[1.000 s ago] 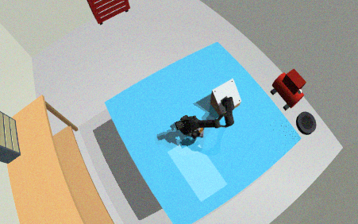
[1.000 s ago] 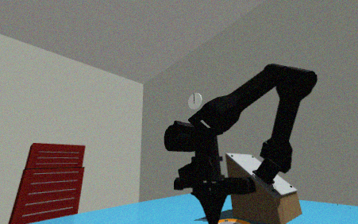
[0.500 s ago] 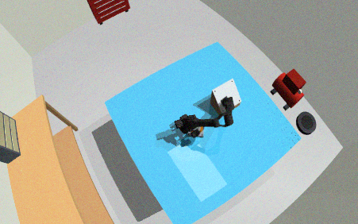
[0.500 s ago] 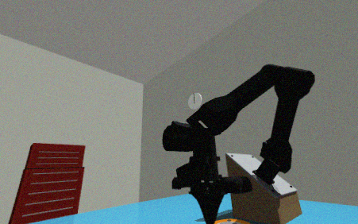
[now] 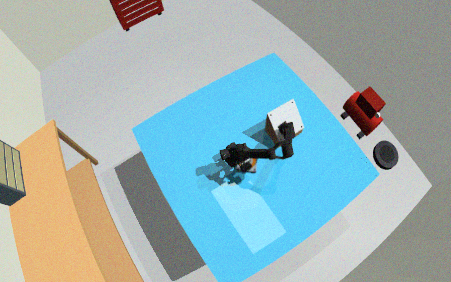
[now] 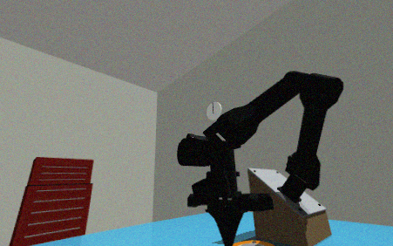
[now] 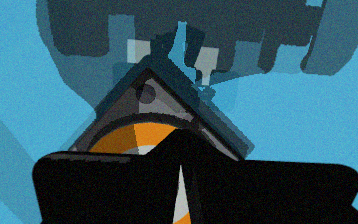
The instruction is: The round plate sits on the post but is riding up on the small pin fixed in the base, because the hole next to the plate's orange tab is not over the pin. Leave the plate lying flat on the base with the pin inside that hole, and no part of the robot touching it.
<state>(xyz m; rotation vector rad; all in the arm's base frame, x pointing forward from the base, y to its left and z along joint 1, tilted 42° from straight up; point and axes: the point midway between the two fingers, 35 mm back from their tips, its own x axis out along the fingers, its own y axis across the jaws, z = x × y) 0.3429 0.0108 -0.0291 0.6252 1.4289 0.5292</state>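
My gripper tip is now 3 cm past the round plate, 1 cm to the right of it and 1 cm above it.
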